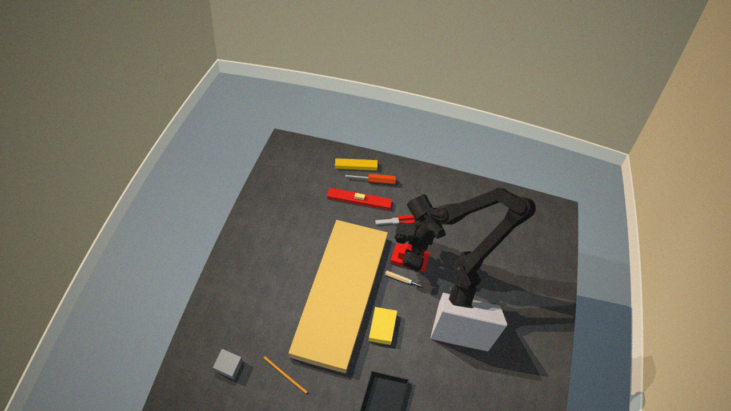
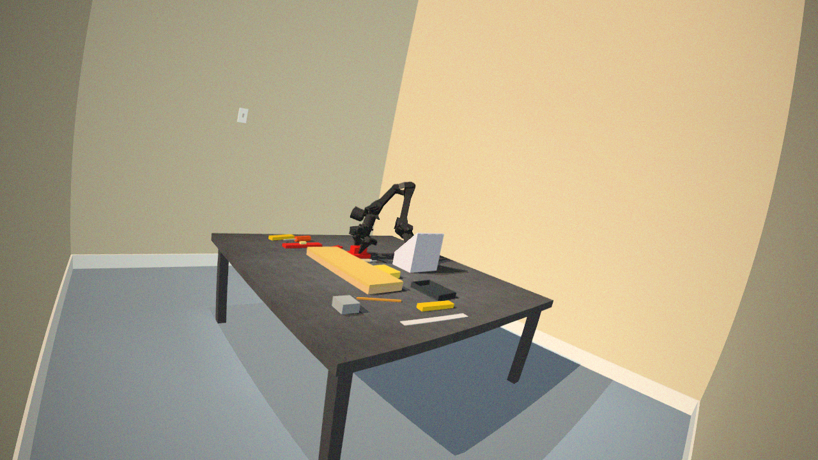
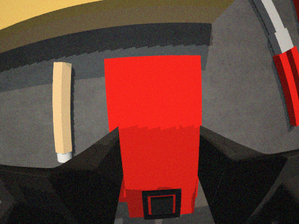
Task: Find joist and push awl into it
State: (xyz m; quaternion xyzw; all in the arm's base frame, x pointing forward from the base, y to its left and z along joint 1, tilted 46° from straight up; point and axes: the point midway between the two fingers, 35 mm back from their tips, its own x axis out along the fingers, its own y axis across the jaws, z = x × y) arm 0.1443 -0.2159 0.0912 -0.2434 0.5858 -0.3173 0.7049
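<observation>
My gripper tip is now 4 cm past the square indicator, 1 cm to the right of it and 3 cm below it. From my gripper tip the other things lie so: red stud finder: 2 cm behind, 2 cm above; then awl: 9 cm to the left, 2 cm below; then yellow block: 6 cm ahead, 27 cm to the left, 1 cm below.
</observation>
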